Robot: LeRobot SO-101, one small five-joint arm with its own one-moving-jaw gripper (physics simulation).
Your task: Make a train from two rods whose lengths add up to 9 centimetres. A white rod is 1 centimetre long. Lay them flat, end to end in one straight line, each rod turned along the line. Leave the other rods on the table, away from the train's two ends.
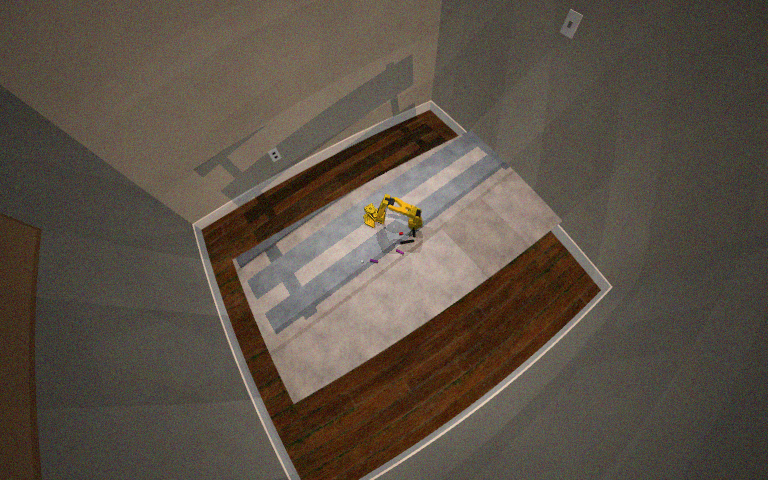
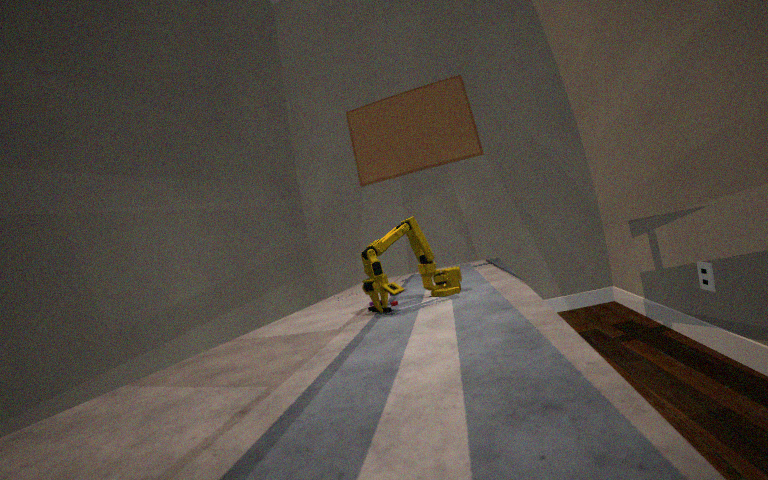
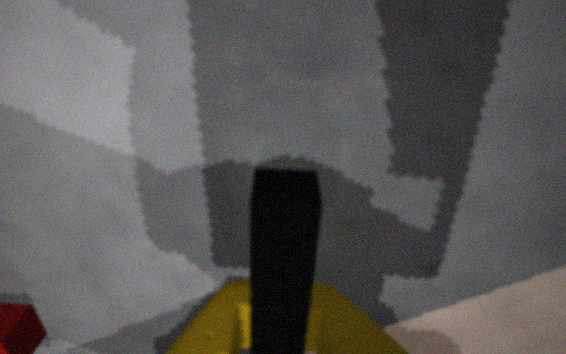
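Where they show: hand, tool point: [image 1: 412,229] [image 2: 384,309] [image 3: 253,304]; arm's base, link origin: [image 1: 376,221] [image 2: 441,293].
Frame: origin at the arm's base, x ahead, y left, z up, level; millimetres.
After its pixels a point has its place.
My gripper [image 1: 414,229] {z 6, x 145, y 134 mm} [image 2: 381,308] [image 3: 282,290] {z 6, x 145, y 134 mm} points down low over the table, with its two yellow jaws pressed on both sides of a black rod [image 1: 413,233] {z 10, x 169, y 122 mm} [image 2: 387,310] {z 5, x 131, y 152 mm} [image 3: 285,225] {z 10, x 127, y 149 mm}. I cannot tell whether this rod touches the table. A second black rod [image 1: 406,241] [image 2: 372,309] lies close by, at an angle to it. A short red rod [image 1: 400,233] {z 8, x 132, y 67 mm} [image 2: 394,303] {z 7, x 131, y 78 mm} [image 3: 20,327] {z 5, x 134, y 81 mm} lies apart, towards the arm's base. Two purple rods lie farther out, one purple rod [image 1: 399,251] {z 10, x 212, y 8 mm} nearer and another purple rod [image 1: 373,260] {z 10, x 182, y -125 mm} farther left. A tiny white rod [image 1: 362,261] {z 8, x 156, y -174 mm} lies beside the latter.
The yellow arm's base [image 1: 370,215] {z 55, x -19, y -17 mm} [image 2: 446,281] {z 36, x -25, y 15 mm} stands on the pale table [image 1: 351,339] {z 0, x 451, y -409 mm} [image 2: 186,396] {z 0, x 335, y 617 mm}, and the arm arches over from it. Grey shadow bands cross the table. Dark wooden floor [image 1: 453,350] [image 2: 651,350] shows beyond the table's edges.
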